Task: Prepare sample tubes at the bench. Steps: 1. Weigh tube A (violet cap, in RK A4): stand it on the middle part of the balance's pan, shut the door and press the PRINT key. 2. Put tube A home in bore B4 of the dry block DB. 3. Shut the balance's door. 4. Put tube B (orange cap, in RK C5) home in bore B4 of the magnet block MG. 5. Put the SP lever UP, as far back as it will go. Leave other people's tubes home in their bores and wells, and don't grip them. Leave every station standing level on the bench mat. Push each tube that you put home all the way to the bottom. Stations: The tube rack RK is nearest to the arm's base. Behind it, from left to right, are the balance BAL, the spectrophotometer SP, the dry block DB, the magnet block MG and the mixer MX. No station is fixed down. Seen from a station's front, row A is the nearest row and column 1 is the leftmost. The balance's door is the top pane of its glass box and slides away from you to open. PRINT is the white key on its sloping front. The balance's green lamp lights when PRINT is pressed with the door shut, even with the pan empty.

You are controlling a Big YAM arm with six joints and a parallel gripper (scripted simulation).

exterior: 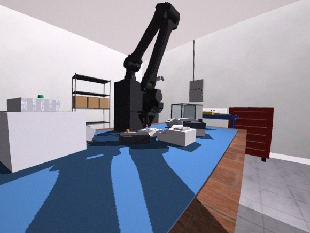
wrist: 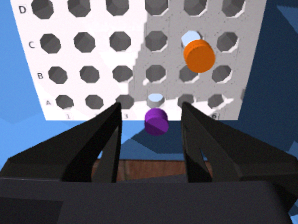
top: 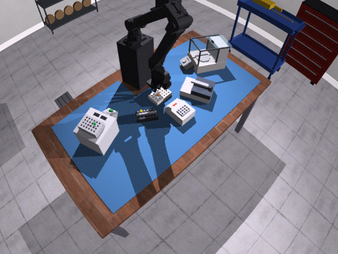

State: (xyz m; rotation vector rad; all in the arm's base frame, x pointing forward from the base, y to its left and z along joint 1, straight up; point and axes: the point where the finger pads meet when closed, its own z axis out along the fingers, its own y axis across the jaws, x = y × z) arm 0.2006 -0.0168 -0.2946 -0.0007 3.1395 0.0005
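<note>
My hand is 2 cm above the violet-capped tube. Also, from my hand: magnet block MG (9 cm ahead, 16 cm to the right, 3 cm below); tube rack RK (3 cm ahead, 1 cm to the left, 3 cm below); yellow-capped tube (6 cm ahead, 18 cm to the right, 2 cm below).
</note>
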